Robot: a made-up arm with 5 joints.
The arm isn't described. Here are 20 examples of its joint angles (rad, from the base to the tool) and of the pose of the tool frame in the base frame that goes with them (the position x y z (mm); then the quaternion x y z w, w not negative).
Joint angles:
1: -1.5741 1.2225 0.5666 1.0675 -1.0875
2: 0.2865 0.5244 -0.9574 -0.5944 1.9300
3: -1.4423 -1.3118 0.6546 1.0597 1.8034
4: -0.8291 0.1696 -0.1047 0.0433 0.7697
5: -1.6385 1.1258 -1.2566 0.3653 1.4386
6: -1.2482 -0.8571 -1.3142 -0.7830 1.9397
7: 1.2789 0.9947 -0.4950 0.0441 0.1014
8: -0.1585 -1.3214 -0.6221 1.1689 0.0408
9: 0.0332 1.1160 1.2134 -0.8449 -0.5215
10: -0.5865 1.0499 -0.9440 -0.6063 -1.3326
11: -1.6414 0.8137 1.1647 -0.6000 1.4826
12: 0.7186 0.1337 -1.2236 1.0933 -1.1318
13: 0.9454 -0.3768 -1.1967 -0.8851 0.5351
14: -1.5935 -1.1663 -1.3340 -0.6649 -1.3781
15: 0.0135 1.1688 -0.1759 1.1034 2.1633
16: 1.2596 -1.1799 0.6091 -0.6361 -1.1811
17: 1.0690 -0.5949 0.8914 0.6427 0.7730
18: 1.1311 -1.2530 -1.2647 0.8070 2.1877
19: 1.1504 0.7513 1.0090 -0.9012 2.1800
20: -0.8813 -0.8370 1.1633 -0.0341 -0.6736
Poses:
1: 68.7 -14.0 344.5 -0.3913 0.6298 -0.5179 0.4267
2: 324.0 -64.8 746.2 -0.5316 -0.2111 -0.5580 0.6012
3: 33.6 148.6 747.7 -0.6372 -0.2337 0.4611 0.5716
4: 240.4 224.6 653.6 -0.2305 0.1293 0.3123 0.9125
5: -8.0 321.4 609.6 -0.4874 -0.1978 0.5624 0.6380
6: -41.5 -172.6 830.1 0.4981 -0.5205 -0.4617 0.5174
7: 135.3 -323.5 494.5 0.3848 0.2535 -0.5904 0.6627
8: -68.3 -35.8 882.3 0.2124 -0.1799 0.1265 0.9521
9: 17.1 -30.7 390.4 0.3676 0.7145 -0.3028 0.5125
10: 330.5 145.2 586.2 0.6887 0.2077 0.4518 0.5277
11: 12.8 7.2 374.5 -0.7796 0.0949 0.5646 0.2537
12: 175.2 -162.6 838.9 0.7147 -0.0901 -0.1715 0.6720
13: 32.0 20.3 866.0 -0.3480 -0.7983 -0.2763 0.4064
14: 75.0 -261.0 761.1 -0.3552 0.4953 -0.6503 0.4535
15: 217.8 12.6 363.7 -0.5144 0.5949 0.5552 0.2706
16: 62.9 -155.7 794.4 0.2950 -0.5201 0.0022 0.8015
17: 178.5 -224.5 578.8 0.1411 0.5915 -0.4131 0.6779
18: -20.6 191.6 803.8 -0.5411 -0.1776 -0.8215 0.0285
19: 98.2 -63.9 370.1 -0.4539 0.6794 -0.1721 0.5502
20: 202.8 146.9 595.6 0.3482 0.4936 0.3036 0.7368
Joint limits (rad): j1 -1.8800..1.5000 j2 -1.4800..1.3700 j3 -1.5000..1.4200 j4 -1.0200..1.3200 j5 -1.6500..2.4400
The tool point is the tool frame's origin. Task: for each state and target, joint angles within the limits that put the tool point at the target. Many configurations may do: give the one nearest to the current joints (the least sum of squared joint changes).
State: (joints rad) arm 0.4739 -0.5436 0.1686 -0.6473 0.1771
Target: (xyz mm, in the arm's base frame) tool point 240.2 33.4 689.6
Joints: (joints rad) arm -0.2238 -0.6216 0.7267 -1.0200 0.2696
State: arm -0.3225 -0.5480 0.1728 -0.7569 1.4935
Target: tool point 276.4 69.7 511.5
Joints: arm -0.2256 0.0955 0.6572 -0.6219 1.5676
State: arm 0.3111 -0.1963 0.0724 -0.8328 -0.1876
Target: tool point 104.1 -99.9 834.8
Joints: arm 0.8527 -0.6779 -0.0937 -1.0200 -0.2517
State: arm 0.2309 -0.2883 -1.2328 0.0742 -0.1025
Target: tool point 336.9 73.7 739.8
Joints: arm -0.3095 0.4418 -0.8312 0.3515 -0.0295
